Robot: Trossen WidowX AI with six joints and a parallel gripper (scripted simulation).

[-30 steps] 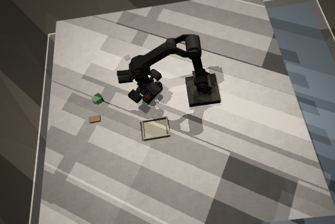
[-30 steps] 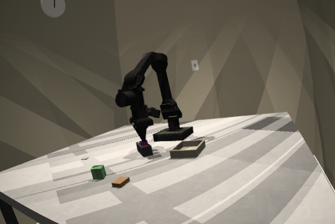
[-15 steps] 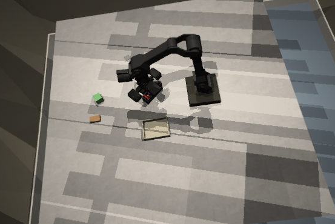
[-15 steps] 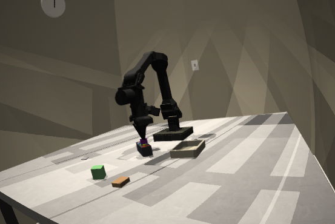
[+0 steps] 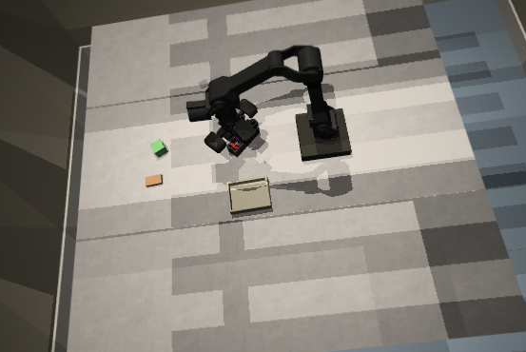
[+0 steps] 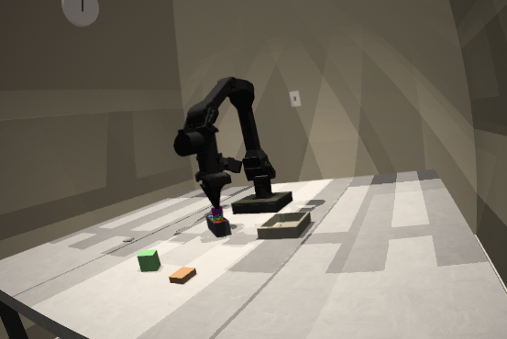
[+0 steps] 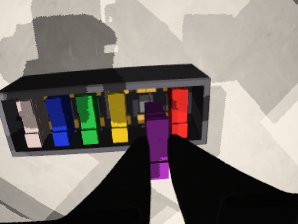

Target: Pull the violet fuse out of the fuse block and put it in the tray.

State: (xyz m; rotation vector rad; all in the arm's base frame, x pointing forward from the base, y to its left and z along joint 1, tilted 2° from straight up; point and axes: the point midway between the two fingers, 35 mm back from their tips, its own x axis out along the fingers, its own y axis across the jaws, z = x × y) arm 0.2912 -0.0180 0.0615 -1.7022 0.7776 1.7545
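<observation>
My gripper tip is 1 cm past the beige tray, 18 cm to the right of it and 7 cm above it. Round my gripper tip: violet fuse 1 cm below; then small grey piece 10 cm ahead, 28 cm to the right, 7 cm below; then green cube 28 cm ahead, 4 cm to the right, 5 cm below.
</observation>
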